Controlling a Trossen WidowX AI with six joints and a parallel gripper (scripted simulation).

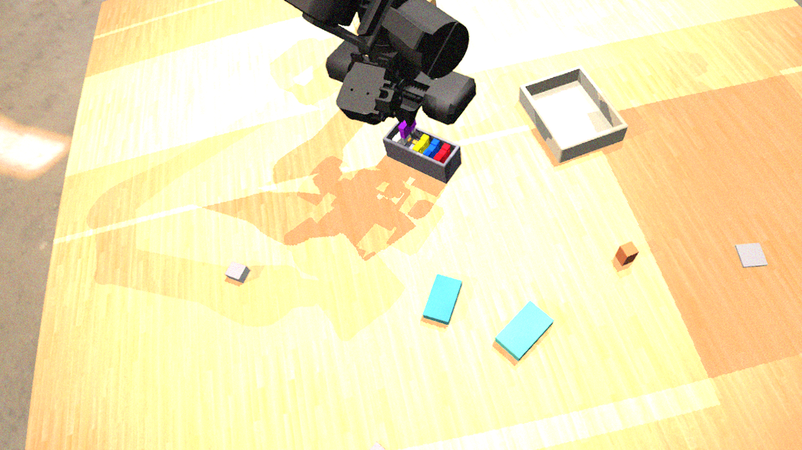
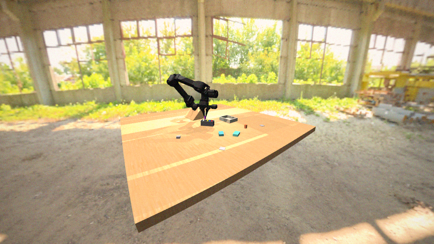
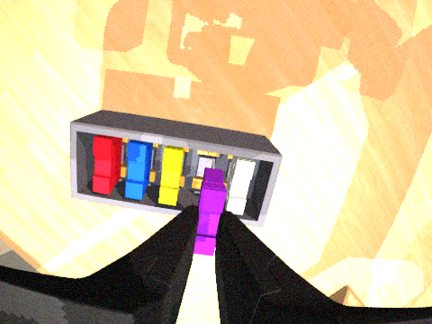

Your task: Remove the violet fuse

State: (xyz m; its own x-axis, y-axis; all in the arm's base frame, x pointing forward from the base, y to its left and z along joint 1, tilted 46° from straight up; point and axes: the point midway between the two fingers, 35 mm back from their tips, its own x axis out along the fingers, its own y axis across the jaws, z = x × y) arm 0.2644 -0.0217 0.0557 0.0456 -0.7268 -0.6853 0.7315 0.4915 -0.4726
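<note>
Now: gripper tip 10 mm short of the tray, 230 mm to the right of it and 70 mm above it. Round my gripper tip: violet fuse: 10 mm below; orange cube: 240 mm ahead, 210 mm to the left, 60 mm below; grey cube: 120 mm ahead, 270 mm to the right, 60 mm below.
</note>
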